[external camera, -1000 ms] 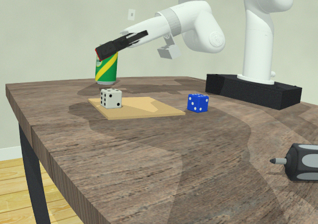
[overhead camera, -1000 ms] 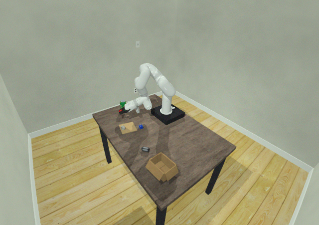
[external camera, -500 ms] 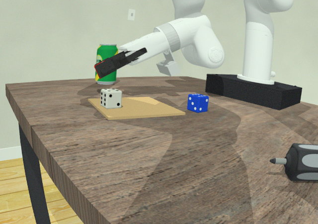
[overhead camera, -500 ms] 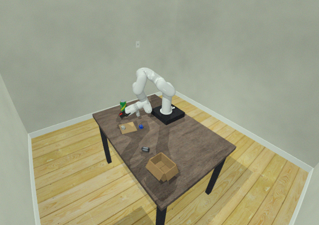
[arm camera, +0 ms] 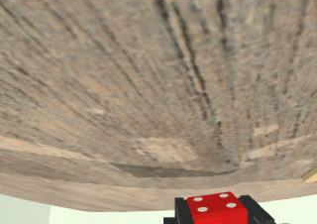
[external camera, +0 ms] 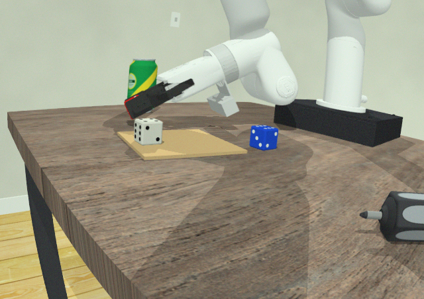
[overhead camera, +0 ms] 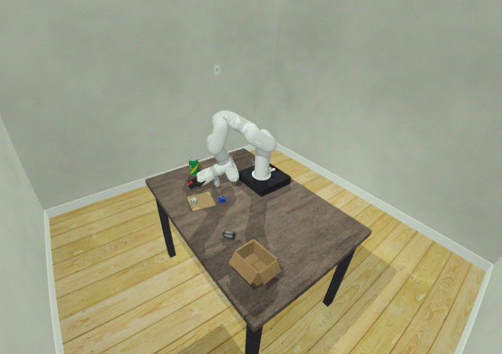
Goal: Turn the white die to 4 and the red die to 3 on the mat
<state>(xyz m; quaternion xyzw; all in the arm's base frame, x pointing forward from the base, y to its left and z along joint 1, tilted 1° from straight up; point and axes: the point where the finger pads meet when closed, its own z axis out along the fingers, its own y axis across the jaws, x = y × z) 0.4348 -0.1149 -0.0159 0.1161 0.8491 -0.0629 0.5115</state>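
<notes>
Now: hand right at the red die. Also, from my hand: green can: 7 cm behind, 16 cm to the right, 3 cm above; then white die: 4 cm ahead, 14 cm to the left, 2 cm below; then tan mat: 1 cm behind, 14 cm to the left, 3 cm below.
</notes>
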